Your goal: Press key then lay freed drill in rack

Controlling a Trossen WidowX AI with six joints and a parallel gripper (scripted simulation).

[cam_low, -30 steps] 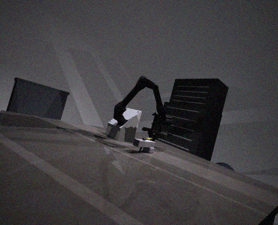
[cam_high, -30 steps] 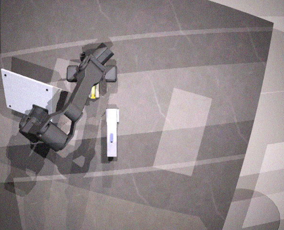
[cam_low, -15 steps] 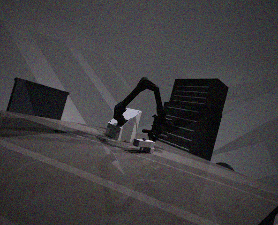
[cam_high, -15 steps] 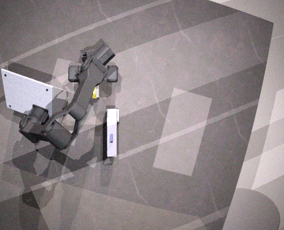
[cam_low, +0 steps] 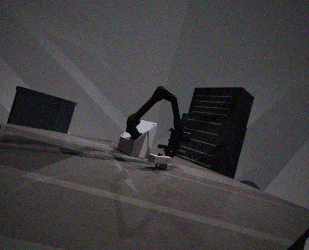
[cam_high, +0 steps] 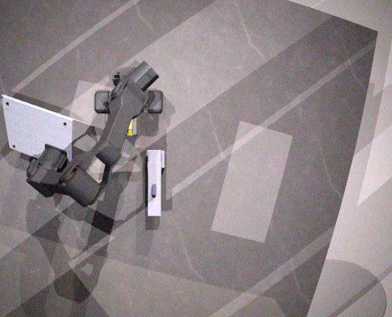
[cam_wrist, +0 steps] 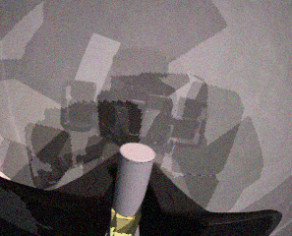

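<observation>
The drill lies 10 mm ahead of my gripper tip, 40 mm to the right of it and 30 mm above it. From my gripper tip the other things lie so: blue-grey key: 140 mm ahead, 210 mm to the right, 40 mm above; then beige rack: 10 mm ahead, 50 mm to the right, 10 mm above.
</observation>
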